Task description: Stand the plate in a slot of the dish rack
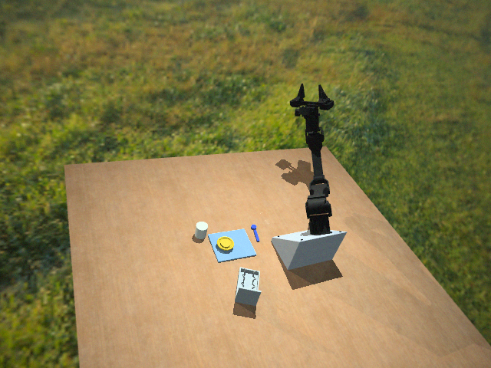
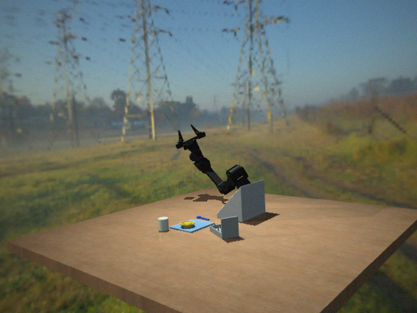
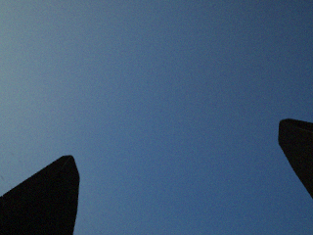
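My gripper tip is now 40 cm short of the yellow plate, 51 cm to the right of it and 41 cm above it. Round my gripper tip: white cylinder 48 cm ahead, 44 cm to the left, 41 cm below; then grey dish rack 36 cm ahead, 69 cm to the left, 41 cm below; then blue spoon 26 cm ahead, 44 cm to the left, 43 cm below.
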